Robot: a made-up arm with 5 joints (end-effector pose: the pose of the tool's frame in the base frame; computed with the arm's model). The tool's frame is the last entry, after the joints.
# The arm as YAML. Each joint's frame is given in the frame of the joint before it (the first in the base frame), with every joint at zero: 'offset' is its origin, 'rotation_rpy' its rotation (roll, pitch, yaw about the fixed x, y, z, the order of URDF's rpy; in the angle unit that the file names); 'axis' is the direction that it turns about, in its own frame. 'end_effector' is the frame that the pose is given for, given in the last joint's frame.
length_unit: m
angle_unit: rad
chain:
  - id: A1
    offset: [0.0, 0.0, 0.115]
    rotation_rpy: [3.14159, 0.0, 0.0]
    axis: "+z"
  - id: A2
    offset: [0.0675, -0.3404, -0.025]
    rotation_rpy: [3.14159, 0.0, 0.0]
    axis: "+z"
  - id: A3
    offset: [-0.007, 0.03, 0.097]
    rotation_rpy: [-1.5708, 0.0, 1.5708]
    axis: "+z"
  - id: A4
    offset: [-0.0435, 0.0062, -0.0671]
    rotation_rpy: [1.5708, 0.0, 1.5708]
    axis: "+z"
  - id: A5
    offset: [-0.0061, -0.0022, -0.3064]
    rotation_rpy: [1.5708, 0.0, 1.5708]
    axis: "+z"
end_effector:
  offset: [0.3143, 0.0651, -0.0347]
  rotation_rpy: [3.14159, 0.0, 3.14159]
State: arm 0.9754 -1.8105 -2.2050 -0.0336 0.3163
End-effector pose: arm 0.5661 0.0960 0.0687 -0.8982 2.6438 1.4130
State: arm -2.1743 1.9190 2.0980 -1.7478 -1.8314
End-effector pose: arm -0.0243 -0.3674 0.8130 -0.2713 1.6597 1.4876
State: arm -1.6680 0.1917 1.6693 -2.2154 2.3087
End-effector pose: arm -0.5226 -0.1540 0.3798 1.7035 0.0166 1.4396
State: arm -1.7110 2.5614 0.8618 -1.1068 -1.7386
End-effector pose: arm -0.7202 0.1738 0.7484 -0.7505 1.0355 0.2420
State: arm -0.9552 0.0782 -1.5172 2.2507 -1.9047
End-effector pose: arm -0.2575 0.3376 -0.4337 -1.2711 -1.0930 -0.8725
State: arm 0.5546 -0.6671 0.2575 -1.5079 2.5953
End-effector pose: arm 0.1298 0.1739 0.5891 -1.0249 1.6725 2.0359
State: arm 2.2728 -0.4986 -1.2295 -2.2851 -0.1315
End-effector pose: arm 0.0593 -0.5233 -0.1622 1.7747 0.8163 1.1480
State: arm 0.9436 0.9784 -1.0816 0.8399 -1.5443
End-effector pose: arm 0.3702 -0.1998 -0.3129 1.4706 -0.1704 1.7782
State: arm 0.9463 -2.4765 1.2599 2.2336 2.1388
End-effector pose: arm 0.4179 0.3294 0.2871 -0.5468 -1.7665 -0.8882
